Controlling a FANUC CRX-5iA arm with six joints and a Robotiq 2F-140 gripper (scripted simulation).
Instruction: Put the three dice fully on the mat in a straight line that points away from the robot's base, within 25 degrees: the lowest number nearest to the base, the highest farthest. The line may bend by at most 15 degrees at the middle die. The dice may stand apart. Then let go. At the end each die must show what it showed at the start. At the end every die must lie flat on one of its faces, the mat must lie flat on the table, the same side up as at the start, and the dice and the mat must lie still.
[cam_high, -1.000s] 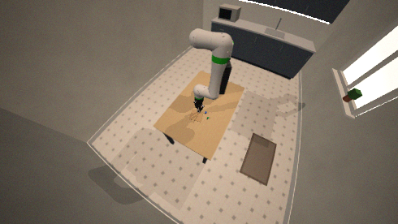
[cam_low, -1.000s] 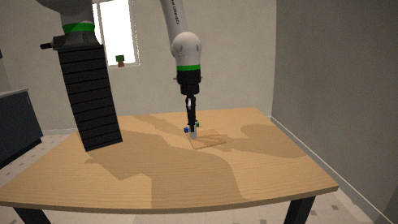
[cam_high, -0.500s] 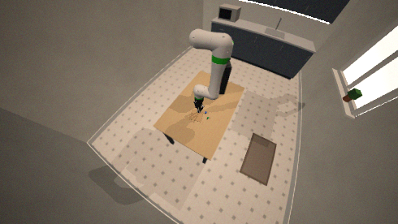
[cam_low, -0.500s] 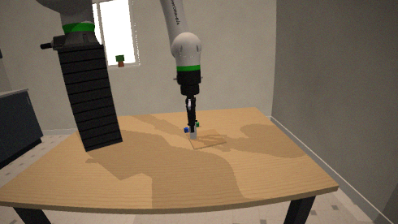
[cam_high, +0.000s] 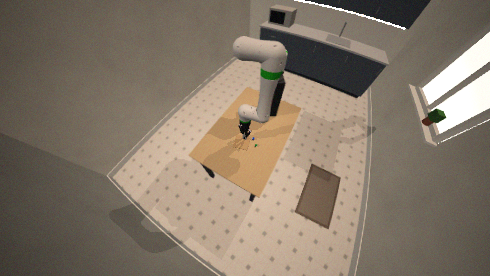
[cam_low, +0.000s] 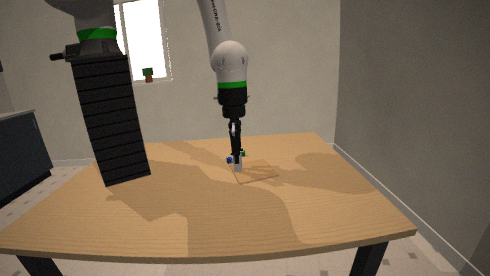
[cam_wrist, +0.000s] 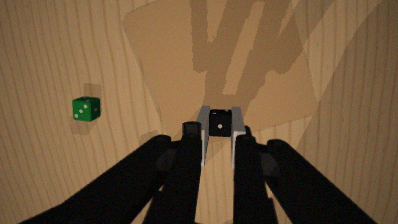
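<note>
Now: the black die 2 cm below my hand. The rest, counted from my hand: blue die (3 cm behind, 8 cm to the left, 3 cm below); green die (3 cm ahead, 13 cm to the left, 3 cm below); tan mat (5 cm ahead, 1 cm to the right, 4 cm below).
</note>
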